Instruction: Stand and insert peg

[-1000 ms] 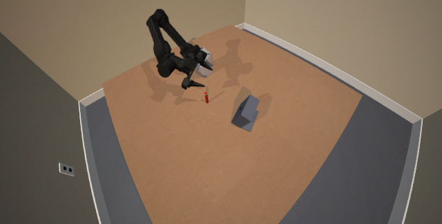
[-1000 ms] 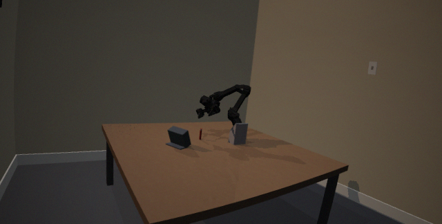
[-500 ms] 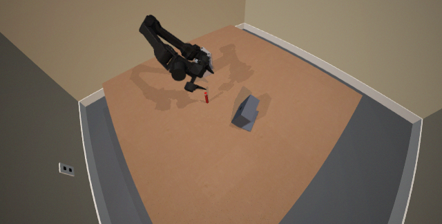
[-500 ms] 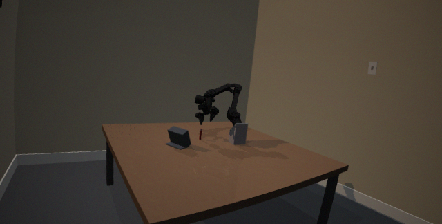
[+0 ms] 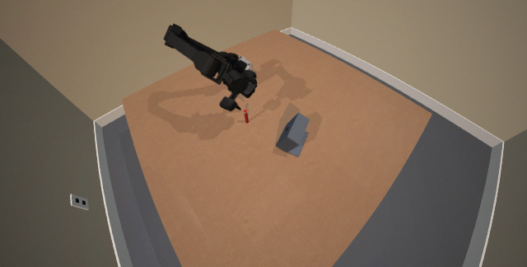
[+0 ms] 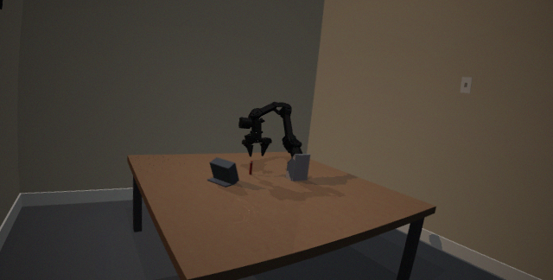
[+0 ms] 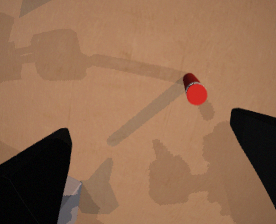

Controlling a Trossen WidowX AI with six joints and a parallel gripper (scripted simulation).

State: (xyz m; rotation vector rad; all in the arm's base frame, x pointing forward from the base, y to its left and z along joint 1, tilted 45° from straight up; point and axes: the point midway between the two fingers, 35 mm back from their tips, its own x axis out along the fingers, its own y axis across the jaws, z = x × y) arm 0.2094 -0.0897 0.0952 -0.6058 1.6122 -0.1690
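The red peg is 60 mm below my gripper tip, 20 mm to the right of it and 20 mm ahead of it. Also, from my gripper tip: flat foot 250 mm ahead, 110 mm below, 80 mm to the left; grey sloped panel 220 mm ahead, 70 mm to the left, 60 mm below.
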